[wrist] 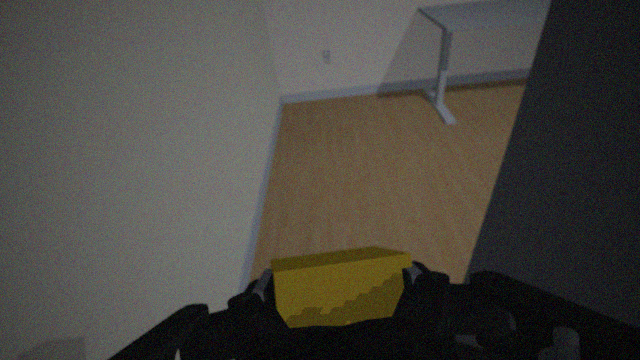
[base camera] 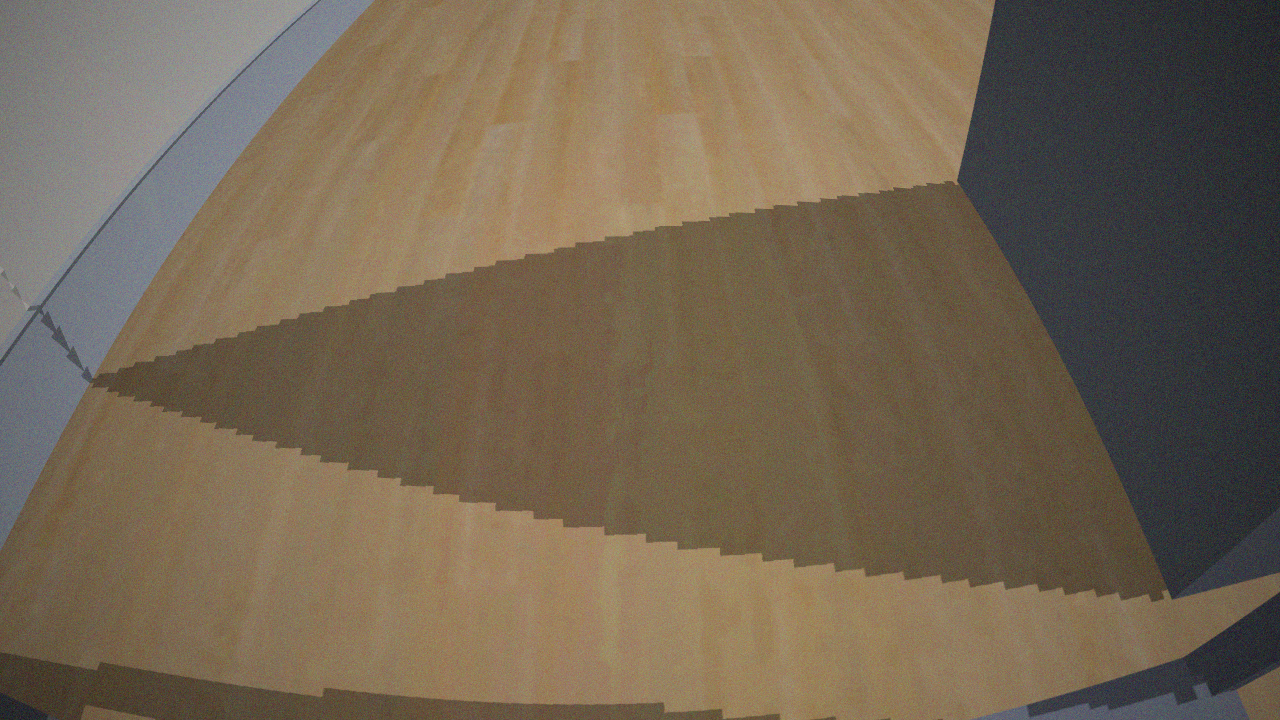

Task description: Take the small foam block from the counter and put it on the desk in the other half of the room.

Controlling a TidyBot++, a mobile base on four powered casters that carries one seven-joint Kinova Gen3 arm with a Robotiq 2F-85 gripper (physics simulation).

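Frame: origin at the arm's base, x ahead, y left, z up, level; metres.
Where they show: gripper, fingertip midpoint: [wrist: 336,279].
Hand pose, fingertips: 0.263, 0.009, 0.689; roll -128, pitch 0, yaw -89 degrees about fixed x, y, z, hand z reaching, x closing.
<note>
After its pixels a point has its place, as x, y, z.
A yellow foam block [wrist: 340,290] @(0.240, 0.007, 0.716) is held between the fingertips at the bottom middle of the wrist view. My gripper [wrist: 336,279] @(0.263, 0.009, 0.689) is shut on it, one finger at each end of the block. The desk [wrist: 490,15] @(2.402, -1.210, 0.323) shows in part at the upper right of the wrist view, with a pale top and a grey leg standing on the floor near the far wall. The dark partition hides the rest of the desk. The counter does not show in either view.
A dark partition [base camera: 1127,179] @(0.431, -0.346, -0.240) [wrist: 575,175] @(0.494, -0.348, 0.529) stands on the right in both views. A pale wall [base camera: 107,80] @(0.681, 0.475, -0.207) [wrist: 135,150] @(0.803, 0.471, 0.488) with a baseboard runs along the left. The wooden floor [base camera: 626,358] @(0.447, -0.012, -0.397) [wrist: 380,175] @(1.698, -0.314, -0.397) lies between them. A small wall outlet [wrist: 326,56] @(3.008, -0.082, 0.007) is on the far wall.
</note>
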